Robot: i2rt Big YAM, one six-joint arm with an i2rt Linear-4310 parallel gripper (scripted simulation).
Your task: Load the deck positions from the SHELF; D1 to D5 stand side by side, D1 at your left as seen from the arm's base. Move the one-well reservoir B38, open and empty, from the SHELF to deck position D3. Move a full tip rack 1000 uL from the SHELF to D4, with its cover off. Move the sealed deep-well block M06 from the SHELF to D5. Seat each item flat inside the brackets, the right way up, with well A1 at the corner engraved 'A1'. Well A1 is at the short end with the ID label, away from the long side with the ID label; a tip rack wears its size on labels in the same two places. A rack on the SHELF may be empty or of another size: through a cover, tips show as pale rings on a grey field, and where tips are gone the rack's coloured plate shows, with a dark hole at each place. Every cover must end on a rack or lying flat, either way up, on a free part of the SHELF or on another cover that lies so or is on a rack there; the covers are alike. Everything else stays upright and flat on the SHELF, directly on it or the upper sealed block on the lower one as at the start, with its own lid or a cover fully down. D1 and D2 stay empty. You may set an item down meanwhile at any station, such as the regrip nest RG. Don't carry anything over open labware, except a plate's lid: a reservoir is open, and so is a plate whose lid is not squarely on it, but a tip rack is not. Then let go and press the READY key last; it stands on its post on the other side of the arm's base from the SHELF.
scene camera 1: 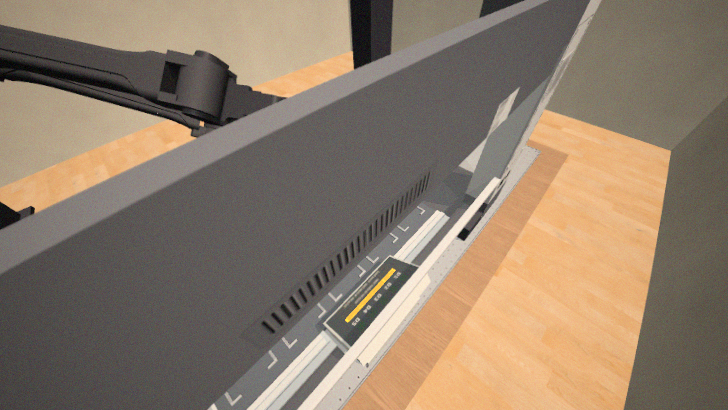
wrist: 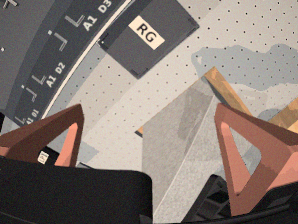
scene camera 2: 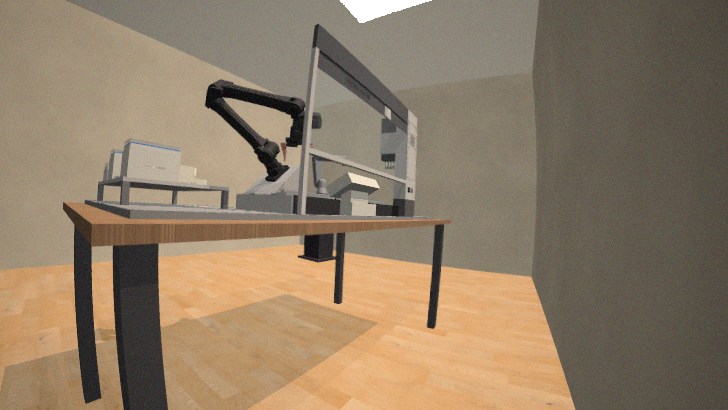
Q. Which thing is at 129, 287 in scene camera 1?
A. A gantry beam.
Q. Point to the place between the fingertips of my gripper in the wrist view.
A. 149, 110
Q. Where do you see a gantry post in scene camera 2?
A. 303, 175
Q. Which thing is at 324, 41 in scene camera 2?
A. A gantry beam.
